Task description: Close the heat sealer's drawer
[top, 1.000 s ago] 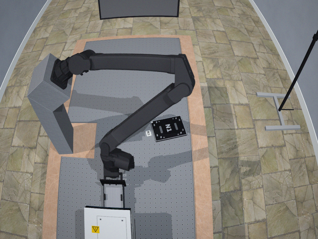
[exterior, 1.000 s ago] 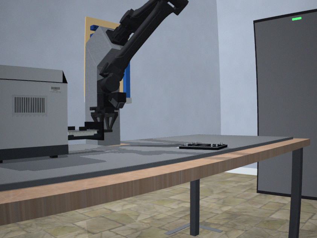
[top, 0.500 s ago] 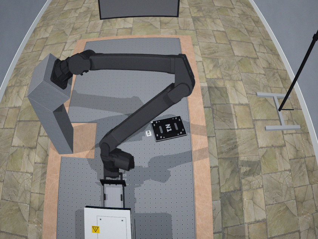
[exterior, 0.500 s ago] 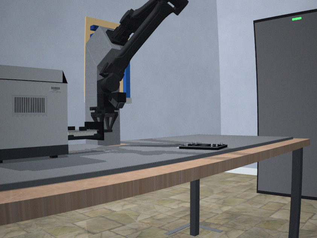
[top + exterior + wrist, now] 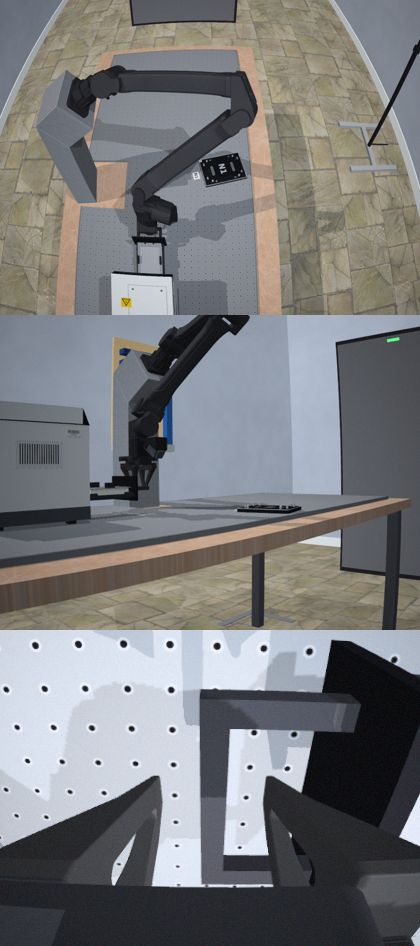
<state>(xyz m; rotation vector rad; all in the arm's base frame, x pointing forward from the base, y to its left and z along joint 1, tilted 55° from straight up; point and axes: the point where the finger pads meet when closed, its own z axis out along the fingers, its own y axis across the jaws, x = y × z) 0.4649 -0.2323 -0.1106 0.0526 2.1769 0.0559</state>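
Right now the sealer drawer is 110 mm to the right of my hand, 10 mm below it and 10 mm behind it. Also, from my hand: white tag (260 mm to the left, 180 mm ahead, 80 mm below).
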